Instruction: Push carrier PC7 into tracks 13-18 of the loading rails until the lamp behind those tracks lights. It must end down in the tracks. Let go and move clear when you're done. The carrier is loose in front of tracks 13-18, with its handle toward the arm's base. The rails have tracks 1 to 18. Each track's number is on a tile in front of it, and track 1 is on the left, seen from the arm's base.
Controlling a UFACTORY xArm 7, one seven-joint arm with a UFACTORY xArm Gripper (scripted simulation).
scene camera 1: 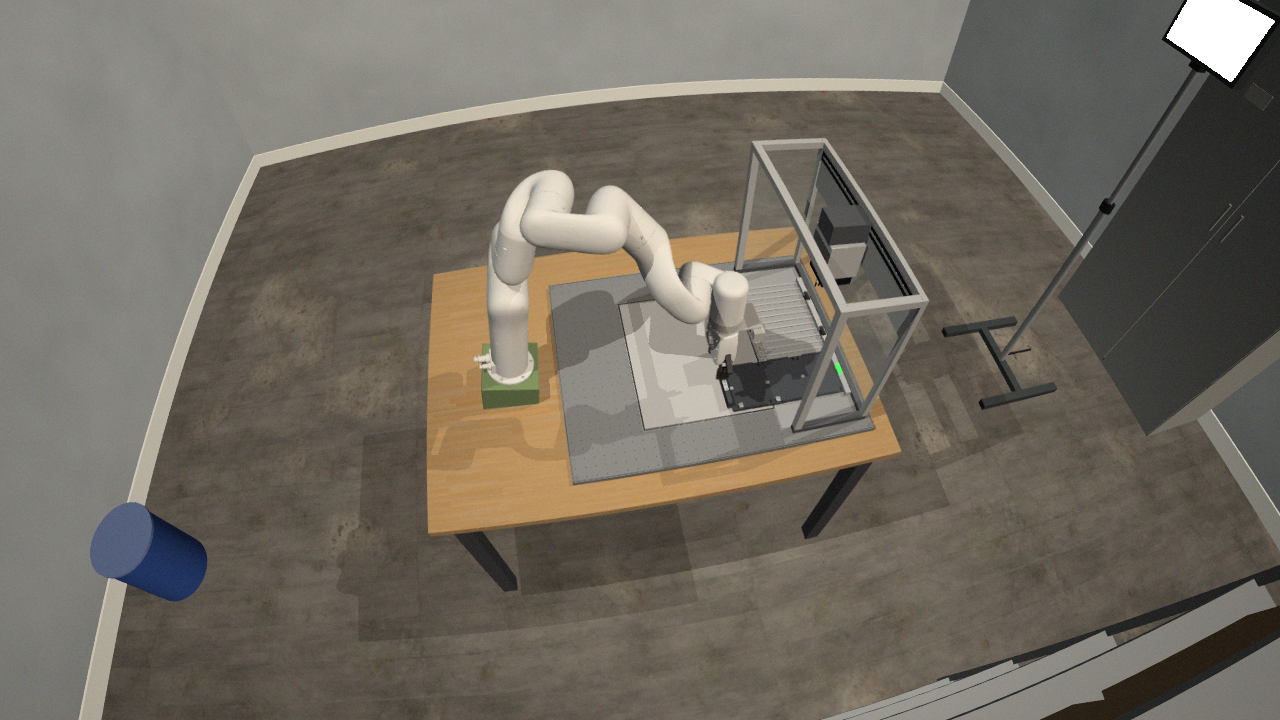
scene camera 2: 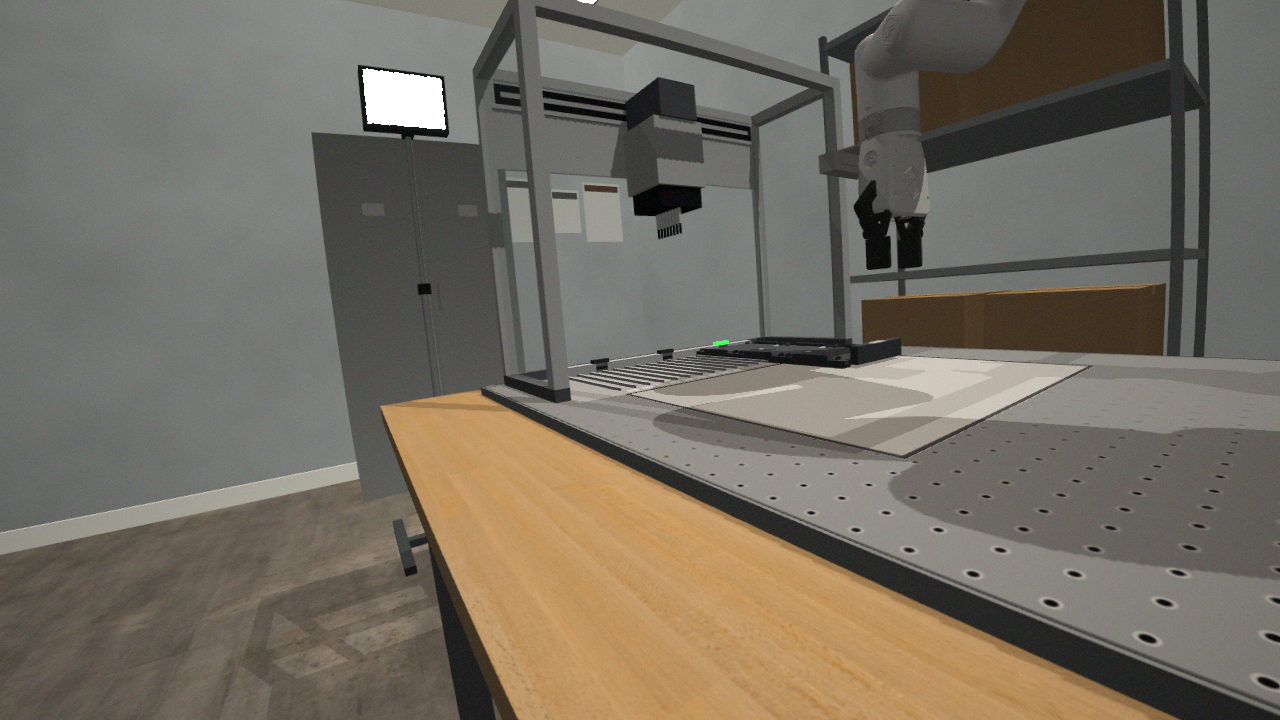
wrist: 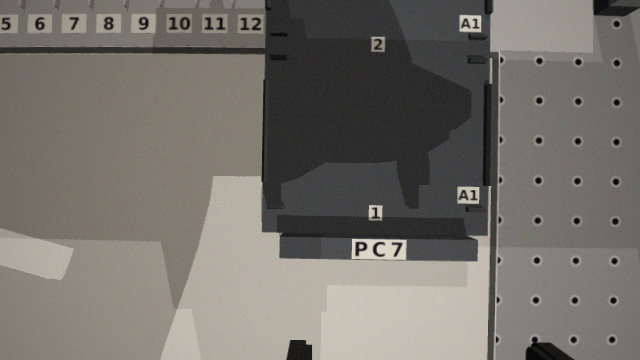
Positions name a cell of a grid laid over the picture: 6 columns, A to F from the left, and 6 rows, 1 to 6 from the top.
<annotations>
carrier PC7: scene camera 1 D4; scene camera 2 D3; wrist D3
</annotations>
